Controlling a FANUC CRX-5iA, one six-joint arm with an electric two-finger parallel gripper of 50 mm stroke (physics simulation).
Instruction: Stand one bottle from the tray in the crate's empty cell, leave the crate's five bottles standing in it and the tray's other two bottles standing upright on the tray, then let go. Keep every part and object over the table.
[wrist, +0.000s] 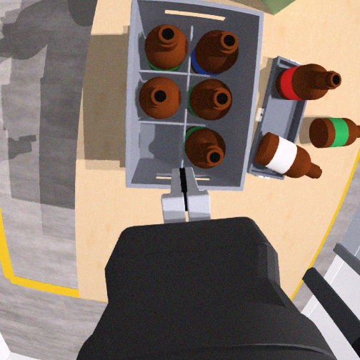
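I can see my gripper (182, 180), and there's a white-banded bottle (274, 152). There's a red-banded bottle (311, 81) and also a red-banded bottle (159, 97). Then I see a green-banded bottle (165, 46), a green-banded bottle (210, 99) and a green-banded bottle (205, 148).
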